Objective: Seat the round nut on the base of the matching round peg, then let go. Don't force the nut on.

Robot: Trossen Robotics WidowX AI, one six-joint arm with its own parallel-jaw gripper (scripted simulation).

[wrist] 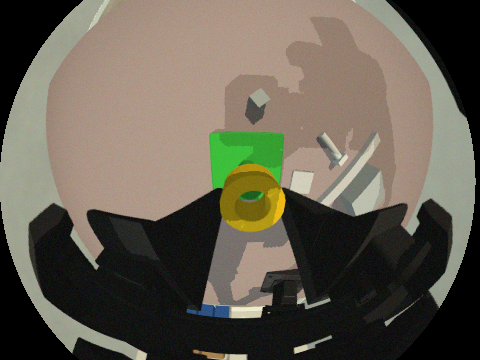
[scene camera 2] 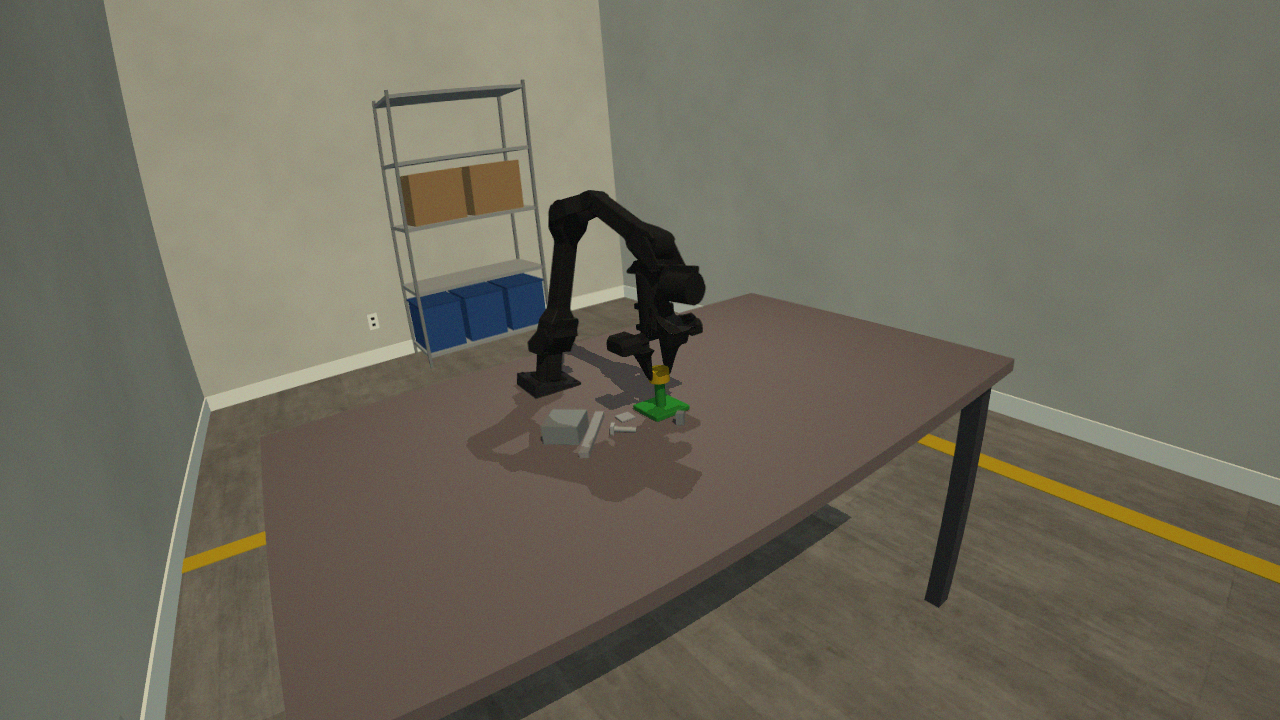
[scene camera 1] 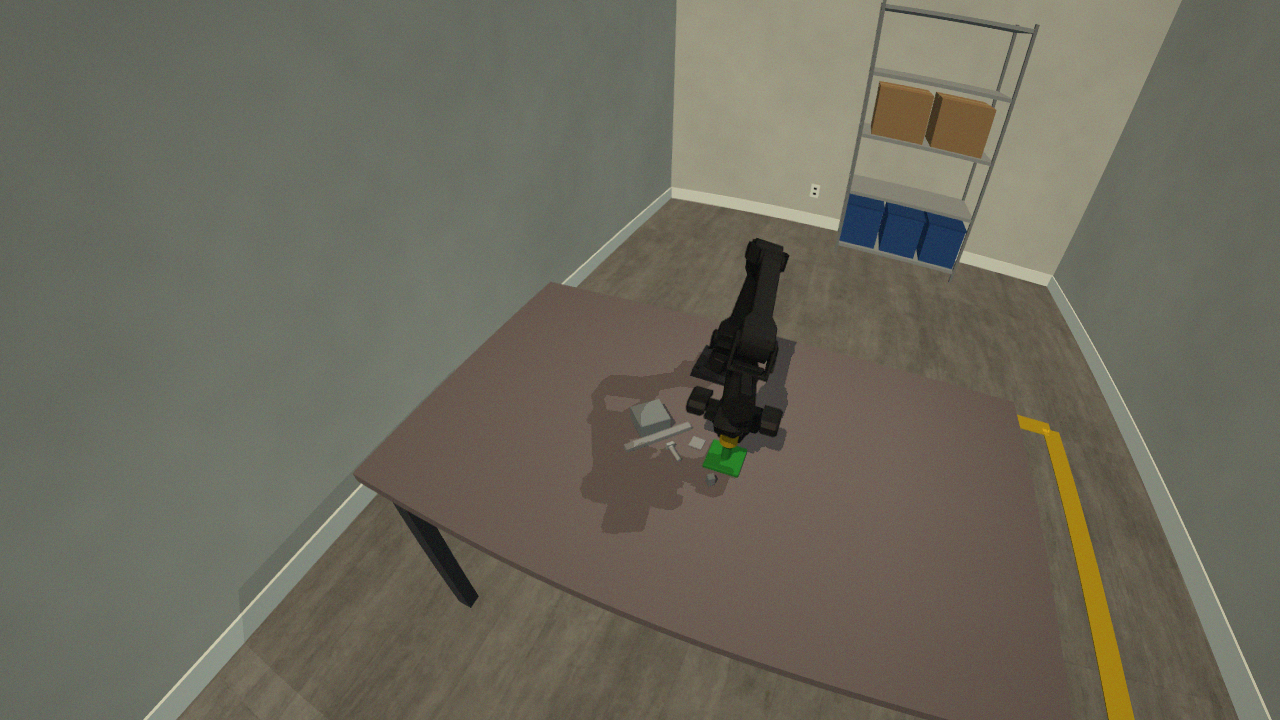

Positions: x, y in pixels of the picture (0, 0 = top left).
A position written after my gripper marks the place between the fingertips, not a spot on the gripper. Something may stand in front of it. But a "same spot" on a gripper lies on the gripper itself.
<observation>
My gripper shows in the wrist view [251, 193], in scene camera 2 and in scene camera 1. The same spot on my gripper: [scene camera 1: 711, 411] is [scene camera 2: 645, 341].
</observation>
